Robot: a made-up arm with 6 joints.
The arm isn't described. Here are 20 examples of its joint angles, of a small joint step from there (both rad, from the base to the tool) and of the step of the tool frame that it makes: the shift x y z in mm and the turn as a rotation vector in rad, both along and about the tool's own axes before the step.
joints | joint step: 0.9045 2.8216 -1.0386 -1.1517 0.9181 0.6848 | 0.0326 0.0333 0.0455 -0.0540 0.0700 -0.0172
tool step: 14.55 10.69 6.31 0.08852 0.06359 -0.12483
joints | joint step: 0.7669 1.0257 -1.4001 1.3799 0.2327 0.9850 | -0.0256 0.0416 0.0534 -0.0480 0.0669 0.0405
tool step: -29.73 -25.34 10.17 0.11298 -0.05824 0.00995
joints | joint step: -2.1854 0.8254 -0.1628 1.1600 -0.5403 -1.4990 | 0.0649 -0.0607 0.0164 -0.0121 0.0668 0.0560
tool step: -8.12 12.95 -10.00 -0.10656 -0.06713 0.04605
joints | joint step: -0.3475 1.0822 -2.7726 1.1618 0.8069 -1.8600 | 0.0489 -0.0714 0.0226 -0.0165 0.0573 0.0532
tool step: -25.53 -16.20 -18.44 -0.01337 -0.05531 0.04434
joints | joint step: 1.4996 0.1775 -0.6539 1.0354 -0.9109 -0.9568 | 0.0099 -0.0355 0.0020 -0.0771 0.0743 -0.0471
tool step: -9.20 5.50 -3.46 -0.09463 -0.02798 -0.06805
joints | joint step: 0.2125 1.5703 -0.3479 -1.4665 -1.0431 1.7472 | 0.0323 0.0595 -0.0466 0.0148 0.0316 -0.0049
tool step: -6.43 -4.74 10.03 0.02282 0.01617 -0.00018
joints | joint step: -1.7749 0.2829 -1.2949 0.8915 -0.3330 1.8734 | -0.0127 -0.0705 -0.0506 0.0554 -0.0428 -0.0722
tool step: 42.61 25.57 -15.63 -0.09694 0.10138 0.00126
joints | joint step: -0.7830 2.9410 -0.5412 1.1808 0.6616 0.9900 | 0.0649 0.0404 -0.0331 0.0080 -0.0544 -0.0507
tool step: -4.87 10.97 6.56 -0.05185 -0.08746 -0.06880
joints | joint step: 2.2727 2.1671 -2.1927 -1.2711 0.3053 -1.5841 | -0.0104 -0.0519 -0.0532 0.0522 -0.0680 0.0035
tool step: 47.07 -11.21 -15.07 0.09085 0.08667 0.07968
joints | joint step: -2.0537 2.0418 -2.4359 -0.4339 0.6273 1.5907 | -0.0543 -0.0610 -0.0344 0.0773 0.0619 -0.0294
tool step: -36.75 17.51 -25.71 -0.00829 -0.03276 0.05893
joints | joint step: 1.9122 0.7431 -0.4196 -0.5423 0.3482 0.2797 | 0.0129 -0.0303 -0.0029 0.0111 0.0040 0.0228
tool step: -4.77 0.62 -6.27 -0.00607 -0.03051 0.03269
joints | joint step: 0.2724 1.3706 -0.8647 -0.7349 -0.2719 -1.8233 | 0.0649 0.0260 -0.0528 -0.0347 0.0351 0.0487
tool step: -4.56 -21.18 9.12 0.03353 -0.03286 -0.00329
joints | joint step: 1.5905 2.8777 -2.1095 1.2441 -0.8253 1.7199 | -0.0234 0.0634 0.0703 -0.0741 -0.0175 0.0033
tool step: -55.42 -5.11 3.53 0.00713 -0.04666 -0.13279
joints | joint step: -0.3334 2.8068 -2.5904 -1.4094 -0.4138 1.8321 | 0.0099 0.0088 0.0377 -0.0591 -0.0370 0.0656
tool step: 23.33 -0.30 2.12 -0.01899 0.07724 0.03040
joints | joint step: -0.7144 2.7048 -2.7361 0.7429 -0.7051 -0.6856 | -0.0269 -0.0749 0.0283 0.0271 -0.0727 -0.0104
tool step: -37.51 -17.60 15.52 0.08451 -0.09214 0.01532
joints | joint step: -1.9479 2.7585 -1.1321 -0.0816 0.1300 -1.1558 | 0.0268 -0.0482 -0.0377 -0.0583 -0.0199 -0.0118
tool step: -16.44 -25.76 -17.71 0.10382 -0.02578 -0.09529
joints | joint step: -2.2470 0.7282 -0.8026 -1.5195 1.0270 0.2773 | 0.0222 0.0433 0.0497 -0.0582 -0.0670 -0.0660
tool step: -11.50 26.11 3.32 -0.02534 -0.08334 -0.17466
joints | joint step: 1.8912 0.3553 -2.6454 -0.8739 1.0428 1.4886 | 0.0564 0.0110 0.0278 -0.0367 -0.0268 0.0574
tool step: -2.83 -16.07 24.02 0.02832 0.00684 0.05462
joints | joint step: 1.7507 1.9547 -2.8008 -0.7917 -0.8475 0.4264 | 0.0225 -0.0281 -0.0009 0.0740 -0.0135 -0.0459
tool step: -19.67 -6.79 9.36 0.05309 -0.07008 0.00696
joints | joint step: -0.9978 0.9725 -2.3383 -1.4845 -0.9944 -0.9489 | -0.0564 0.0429 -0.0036 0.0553 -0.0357 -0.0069
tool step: -17.32 14.12 5.64 0.00718 -0.03053 0.02515
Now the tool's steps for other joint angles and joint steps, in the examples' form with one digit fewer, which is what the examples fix.
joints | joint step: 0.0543 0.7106 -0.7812 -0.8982 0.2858 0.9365 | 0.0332 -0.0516 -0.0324 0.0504 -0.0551 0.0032
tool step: -24.2 9.2 -17.4 -0.0918 -0.1014 0.0694
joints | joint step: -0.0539 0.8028 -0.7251 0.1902 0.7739 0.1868 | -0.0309 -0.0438 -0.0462 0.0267 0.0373 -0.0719
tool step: -10.8 2.7 -22.0 -0.0178 -0.0550 -0.0458
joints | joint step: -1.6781 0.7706 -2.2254 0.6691 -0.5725 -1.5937 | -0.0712 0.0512 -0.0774 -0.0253 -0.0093 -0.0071
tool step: -14.2 8.5 0.5 0.0324 -0.0645 -0.0797
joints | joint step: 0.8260 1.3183 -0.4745 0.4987 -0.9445 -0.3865 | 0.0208 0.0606 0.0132 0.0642 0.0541 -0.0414
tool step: 27.8 4.3 -3.2 0.0003 0.1364 -0.0310
